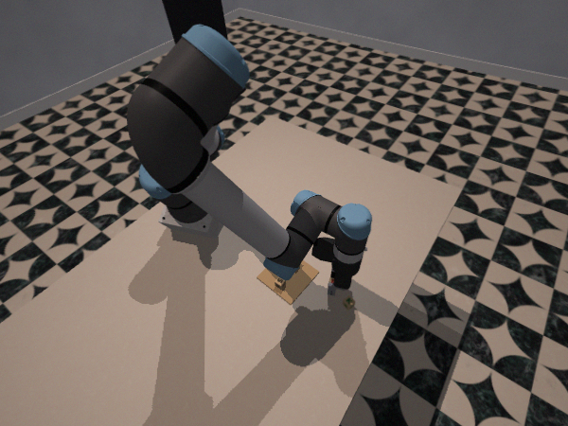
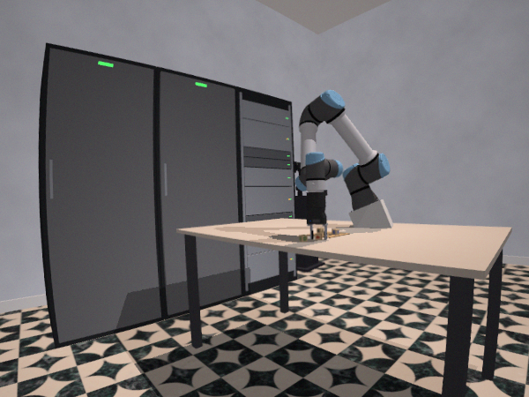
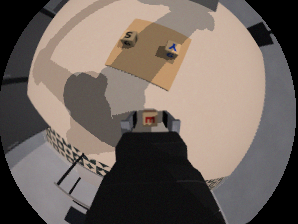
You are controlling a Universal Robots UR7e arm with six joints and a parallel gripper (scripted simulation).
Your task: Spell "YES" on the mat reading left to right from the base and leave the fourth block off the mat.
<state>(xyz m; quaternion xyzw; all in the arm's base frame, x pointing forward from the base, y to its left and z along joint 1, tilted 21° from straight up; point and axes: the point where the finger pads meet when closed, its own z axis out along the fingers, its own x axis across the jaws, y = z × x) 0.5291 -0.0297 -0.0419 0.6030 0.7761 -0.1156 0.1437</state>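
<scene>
The mat lies 14 cm behind my hand, 3 cm to the right of it and 2 cm below it. From my hand the other things lie so: S block (14 cm behind, 7 cm to the right).
</scene>
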